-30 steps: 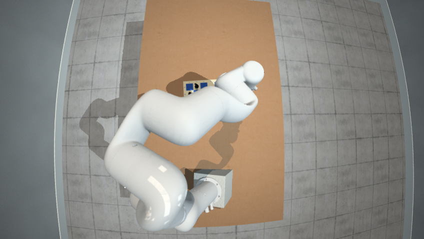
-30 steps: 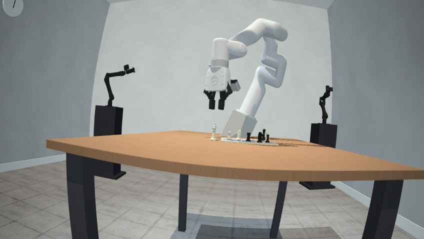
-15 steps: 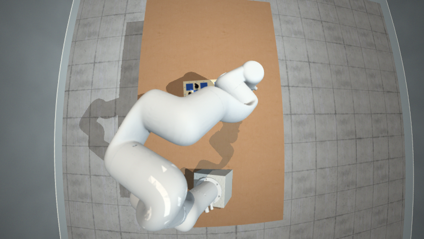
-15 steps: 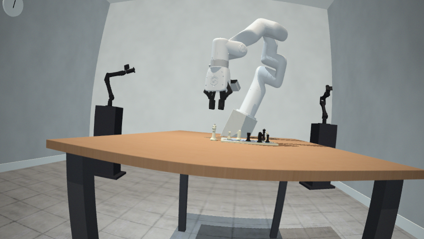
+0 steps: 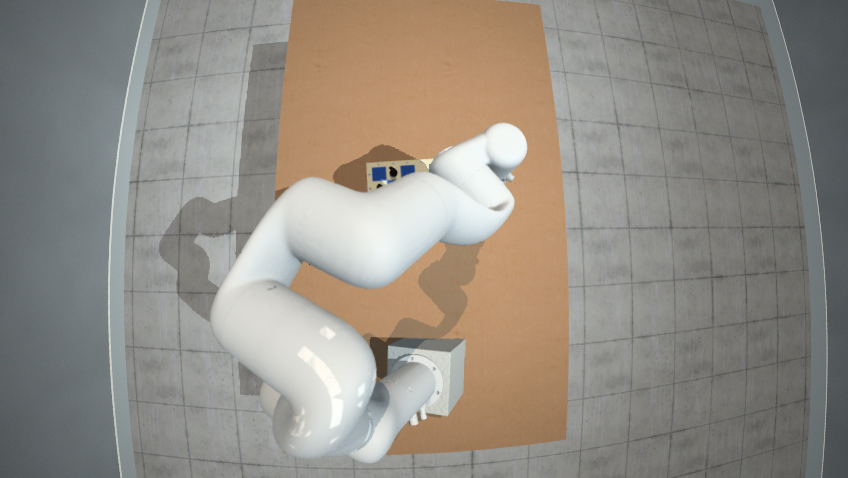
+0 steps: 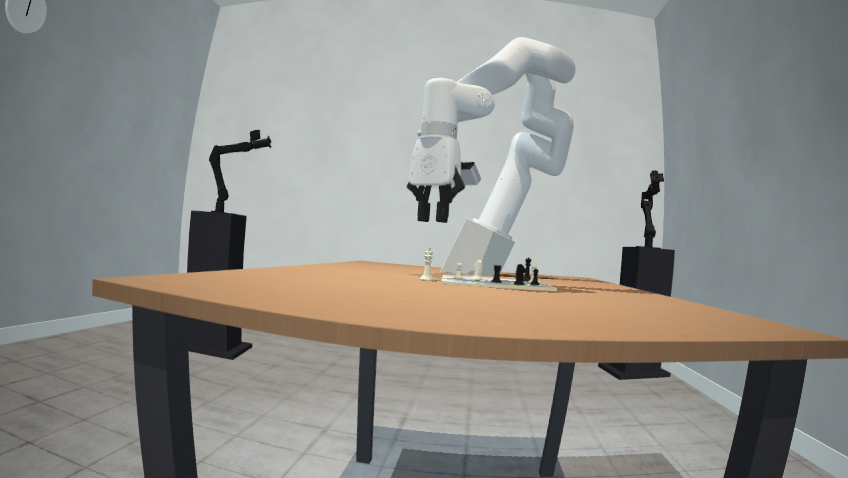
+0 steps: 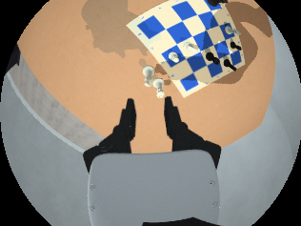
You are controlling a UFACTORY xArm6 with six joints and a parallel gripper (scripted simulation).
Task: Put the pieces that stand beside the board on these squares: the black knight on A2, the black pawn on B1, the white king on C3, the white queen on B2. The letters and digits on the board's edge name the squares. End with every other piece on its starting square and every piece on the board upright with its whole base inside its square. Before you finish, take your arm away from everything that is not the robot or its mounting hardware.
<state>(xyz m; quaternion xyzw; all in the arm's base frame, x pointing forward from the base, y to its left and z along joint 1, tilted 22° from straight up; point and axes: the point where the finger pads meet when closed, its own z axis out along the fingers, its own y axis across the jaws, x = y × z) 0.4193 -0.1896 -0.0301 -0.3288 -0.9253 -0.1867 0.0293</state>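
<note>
Now: hand 10 cm above the white piece. The rest, counted from my hand: black chess piece 6 cm behind, 22 cm to the left, 10 cm below; pale piece 10 cm to the left, 11 cm below; chessboard 1 cm ahead, 14 cm to the left, 13 cm below.
</note>
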